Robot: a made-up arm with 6 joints. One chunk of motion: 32 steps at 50 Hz.
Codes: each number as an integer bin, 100 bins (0 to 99) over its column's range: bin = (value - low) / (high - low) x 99, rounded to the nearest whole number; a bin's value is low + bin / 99 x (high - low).
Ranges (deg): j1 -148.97..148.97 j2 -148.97..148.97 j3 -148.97..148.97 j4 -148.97..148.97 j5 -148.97..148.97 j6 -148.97..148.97
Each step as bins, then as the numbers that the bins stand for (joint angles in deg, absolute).
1 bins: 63 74 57 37 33 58
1 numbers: 40.63 73.73 22.57 -37.62 -49.66 25.58
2 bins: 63 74 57 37 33 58
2 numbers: 40.63 73.73 22.57 -37.62 -49.66 25.58
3 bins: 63 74 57 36 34 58
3 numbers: 40.63 73.73 22.57 -40.63 -46.65 25.58
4 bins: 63 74 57 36 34 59
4 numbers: 40.63 73.73 22.57 -40.63 -46.65 28.59
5 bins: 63 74 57 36 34 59
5 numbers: 40.63 73.73 22.57 -40.63 -46.65 28.59
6 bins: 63 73 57 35 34 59
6 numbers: 40.63 70.72 22.57 -43.64 -46.65 28.59
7 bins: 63 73 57 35 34 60
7 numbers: 40.63 70.72 22.57 -43.64 -46.65 31.60
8 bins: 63 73 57 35 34 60
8 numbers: 40.63 70.72 22.57 -43.64 -46.65 31.60
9 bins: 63 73 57 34 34 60
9 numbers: 40.63 70.72 22.57 -46.65 -46.65 31.60
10 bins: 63 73 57 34 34 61
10 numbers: 40.63 70.72 22.57 -46.65 -46.65 34.61
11 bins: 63 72 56 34 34 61
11 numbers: 40.63 67.71 19.56 -46.65 -46.65 34.61
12 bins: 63 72 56 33 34 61
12 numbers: 40.63 67.71 19.56 -49.66 -46.65 34.61
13 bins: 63 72 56 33 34 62
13 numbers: 40.63 67.71 19.56 -49.66 -46.65 37.62
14 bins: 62 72 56 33 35 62
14 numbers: 37.62 67.71 19.56 -49.66 -43.64 37.62
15 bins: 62 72 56 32 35 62
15 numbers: 37.62 67.71 19.56 -52.67 -43.64 37.62
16 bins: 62 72 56 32 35 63
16 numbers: 37.62 67.71 19.56 -52.67 -43.64 40.63
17 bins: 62 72 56 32 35 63
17 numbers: 37.62 67.71 19.56 -52.67 -43.64 40.63
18 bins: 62 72 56 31 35 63
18 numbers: 37.62 67.71 19.56 -55.68 -43.64 40.63
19 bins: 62 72 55 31 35 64
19 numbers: 37.62 67.71 16.55 -55.68 -43.64 43.64
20 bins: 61 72 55 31 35 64
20 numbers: 34.61 67.71 16.55 -55.68 -43.64 43.64
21 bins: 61 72 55 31 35 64
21 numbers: 34.61 67.71 16.55 -55.68 -43.64 43.64
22 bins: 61 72 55 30 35 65
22 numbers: 34.61 67.71 16.55 -58.69 -43.64 46.65
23 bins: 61 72 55 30 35 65
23 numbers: 34.61 67.71 16.55 -58.69 -43.64 46.65
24 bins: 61 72 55 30 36 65
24 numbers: 34.61 67.71 16.55 -58.69 -40.63 46.65
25 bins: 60 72 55 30 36 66
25 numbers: 31.60 67.71 16.55 -58.69 -40.63 49.66
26 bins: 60 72 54 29 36 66
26 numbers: 31.60 67.71 13.54 -61.69 -40.63 49.66
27 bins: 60 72 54 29 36 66
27 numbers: 31.60 67.71 13.54 -61.69 -40.63 49.66
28 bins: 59 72 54 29 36 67
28 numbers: 28.59 67.71 13.54 -61.69 -40.63 52.67
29 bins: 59 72 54 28 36 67
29 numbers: 28.59 67.71 13.54 -64.70 -40.63 52.67
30 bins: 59 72 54 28 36 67
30 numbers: 28.59 67.71 13.54 -64.70 -40.63 52.67
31 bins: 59 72 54 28 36 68
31 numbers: 28.59 67.71 13.54 -64.70 -40.63 55.68
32 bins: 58 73 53 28 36 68
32 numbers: 25.58 70.72 10.53 -64.70 -40.63 55.68
